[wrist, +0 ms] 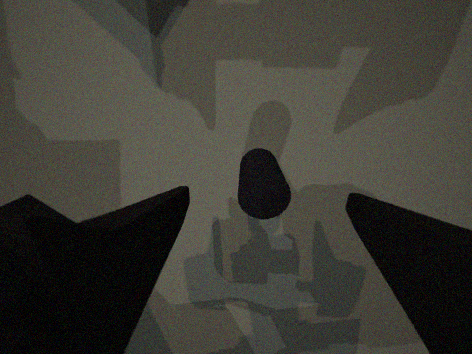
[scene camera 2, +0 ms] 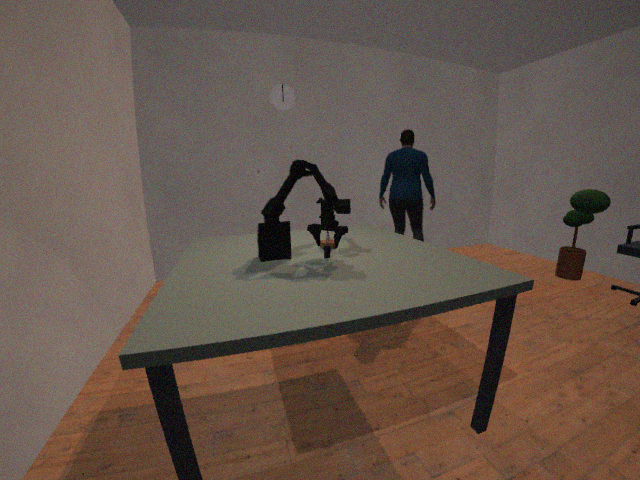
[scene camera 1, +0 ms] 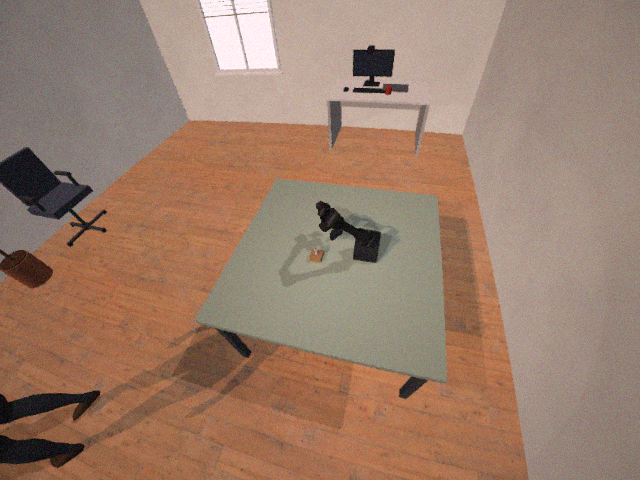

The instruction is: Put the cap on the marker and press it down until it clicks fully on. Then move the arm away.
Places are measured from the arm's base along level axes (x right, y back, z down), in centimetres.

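Pixels of known places: gripper, fingertip midpoint: (wrist: 267,197) (scene camera 2: 327,247); arm's base at its link origin: (scene camera 2: 272,228) (scene camera 1: 368,238).
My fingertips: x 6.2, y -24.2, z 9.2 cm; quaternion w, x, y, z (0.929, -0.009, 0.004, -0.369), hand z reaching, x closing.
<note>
Ahead of a thing's pixels: the offset from my fingertips to its top centre. Level surfaces: height alone.
The black cap @(dx -0.2, dy +0.1, dz -0.2 cm) (scene camera 2: 326,252) (wrist: 263,184) stands upright on the green table @(dz +4.9 cm) (scene camera 1: 398,320) (scene camera 2: 248,304). My gripper (scene camera 1: 334,235) (scene camera 2: 327,246) (wrist: 267,197) points down and is open, with one finger on each side of the cap and a gap to it on both sides in the wrist view. In scene camera 1 the gripper hides the cap. The pale marker @(dx -17.3, dy -5.1, dz -4.1 cm) (scene camera 1: 315,250) (scene camera 2: 327,235) stands upright in a small wooden block (scene camera 1: 316,256) (scene camera 2: 327,241). In scene camera 2 the block shows behind the cap, between the fingers. The marker does not show in the wrist view.
The arm's black base (scene camera 1: 366,245) (scene camera 2: 274,240) stands on the table beside the gripper. A person (scene camera 2: 407,175) stands beyond the table. A desk with a monitor (scene camera 1: 373,63), an office chair (scene camera 1: 56,193) and a potted plant (scene camera 2: 570,262) stand away from the table.
</note>
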